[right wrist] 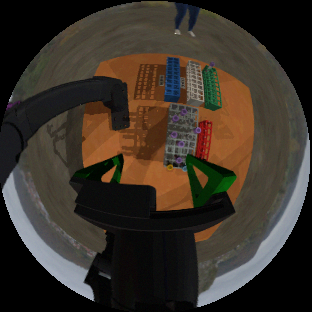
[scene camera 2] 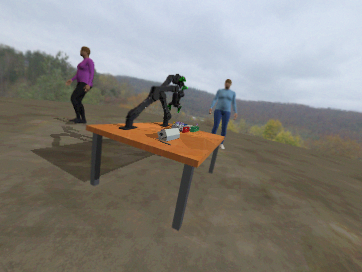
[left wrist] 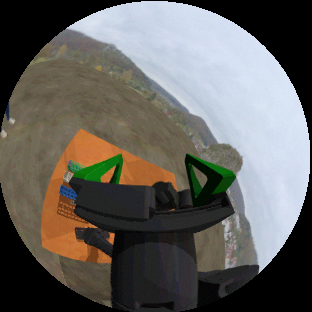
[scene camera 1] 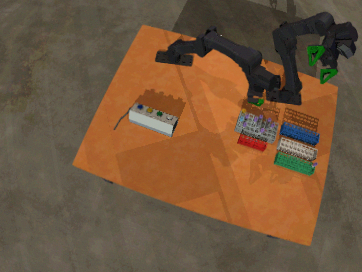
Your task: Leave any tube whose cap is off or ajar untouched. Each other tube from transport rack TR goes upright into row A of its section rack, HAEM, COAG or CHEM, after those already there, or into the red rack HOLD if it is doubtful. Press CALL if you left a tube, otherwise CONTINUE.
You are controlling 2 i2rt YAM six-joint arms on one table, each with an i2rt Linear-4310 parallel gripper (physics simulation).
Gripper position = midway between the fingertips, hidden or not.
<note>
The left gripper (left wrist: 153, 156) is open, with nothing in its grasp. The right gripper (right wrist: 154, 156) is open, with nothing in its grasp.
</note>
